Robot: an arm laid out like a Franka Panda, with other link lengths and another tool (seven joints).
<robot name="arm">
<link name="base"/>
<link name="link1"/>
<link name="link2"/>
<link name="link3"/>
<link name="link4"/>
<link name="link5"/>
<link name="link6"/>
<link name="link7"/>
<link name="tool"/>
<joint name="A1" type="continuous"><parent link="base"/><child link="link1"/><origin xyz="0.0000 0.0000 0.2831" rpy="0.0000 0.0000 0.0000"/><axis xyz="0 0 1"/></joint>
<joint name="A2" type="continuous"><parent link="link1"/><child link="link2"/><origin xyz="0.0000 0.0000 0.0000" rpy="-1.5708 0.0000 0.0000"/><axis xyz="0 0 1"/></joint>
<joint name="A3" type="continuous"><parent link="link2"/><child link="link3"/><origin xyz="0.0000 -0.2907 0.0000" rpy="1.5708 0.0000 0.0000"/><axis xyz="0 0 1"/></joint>
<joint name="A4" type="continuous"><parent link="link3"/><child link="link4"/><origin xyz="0.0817 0.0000 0.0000" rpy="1.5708 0.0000 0.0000"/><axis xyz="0 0 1"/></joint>
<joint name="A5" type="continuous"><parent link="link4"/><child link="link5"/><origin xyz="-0.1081 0.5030 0.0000" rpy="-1.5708 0.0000 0.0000"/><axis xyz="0 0 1"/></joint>
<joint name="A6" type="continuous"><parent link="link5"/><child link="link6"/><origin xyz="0.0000 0.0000 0.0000" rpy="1.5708 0.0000 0.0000"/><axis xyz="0 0 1"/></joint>
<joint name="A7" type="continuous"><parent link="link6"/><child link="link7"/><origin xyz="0.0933 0.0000 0.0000" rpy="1.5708 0.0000 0.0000"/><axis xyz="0 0 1"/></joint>
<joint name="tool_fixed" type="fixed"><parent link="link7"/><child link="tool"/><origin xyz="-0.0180 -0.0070 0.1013" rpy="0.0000 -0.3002 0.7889"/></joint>
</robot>
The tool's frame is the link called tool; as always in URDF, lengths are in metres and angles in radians. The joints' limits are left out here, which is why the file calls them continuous.
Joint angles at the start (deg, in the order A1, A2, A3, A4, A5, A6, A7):
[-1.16, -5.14, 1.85, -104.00, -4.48, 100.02, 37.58]
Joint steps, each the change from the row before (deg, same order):
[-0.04, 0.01, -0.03, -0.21, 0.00, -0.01, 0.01]
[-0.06, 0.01, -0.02, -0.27, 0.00, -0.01, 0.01]
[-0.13, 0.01, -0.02, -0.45, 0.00, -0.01, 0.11]
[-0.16, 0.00, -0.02, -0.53, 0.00, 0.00, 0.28]
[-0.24, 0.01, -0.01, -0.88, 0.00, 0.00, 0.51]
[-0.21, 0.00, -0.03, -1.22, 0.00, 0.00, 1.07]
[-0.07, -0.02, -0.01, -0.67, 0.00, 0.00, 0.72]
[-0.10, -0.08, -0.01, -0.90, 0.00, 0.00, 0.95]
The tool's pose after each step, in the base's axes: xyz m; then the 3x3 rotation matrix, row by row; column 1 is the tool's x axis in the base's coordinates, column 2 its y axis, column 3 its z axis. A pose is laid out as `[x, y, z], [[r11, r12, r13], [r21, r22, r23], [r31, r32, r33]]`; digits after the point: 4 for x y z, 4 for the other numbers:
[0.6538, 0.0174, 0.5063], [[0.1468, -0.9888, -0.0271], [-0.9651, -0.1492, 0.2154], [-0.2171, -0.0055, -0.9761]]
[0.6535, 0.0165, 0.5033], [[0.1442, -0.9890, -0.0317], [-0.9653, -0.1476, 0.2155], [-0.2178, -0.0005, -0.9760]]
[0.6529, 0.0148, 0.4985], [[0.1380, -0.9897, -0.0386], [-0.9659, -0.1431, 0.2156], [-0.2189, 0.0075, -0.9757]]
[0.6523, 0.0128, 0.4930], [[0.1283, -0.9907, -0.0455], [-0.9670, -0.1351, 0.2159], [-0.2201, 0.0163, -0.9753]]
[0.6511, 0.0100, 0.4837], [[0.1122, -0.9921, -0.0571], [-0.9686, -0.1220, 0.2165], [-0.2217, 0.0310, -0.9746]]
[0.6493, 0.0074, 0.4710], [[0.0856, -0.9938, -0.0714], [-0.9710, -0.0993, 0.2175], [-0.2232, 0.0507, -0.9734]]
[0.6481, 0.0066, 0.4643], [[0.0697, -0.9945, -0.0784], [-0.9722, -0.0854, 0.2180], [-0.2235, 0.0610, -0.9728]]
[0.6463, 0.0055, 0.4559], [[0.0489, -0.9950, -0.0870], [-0.9735, -0.0669, 0.2186], [-0.2234, 0.0740, -0.9719]]

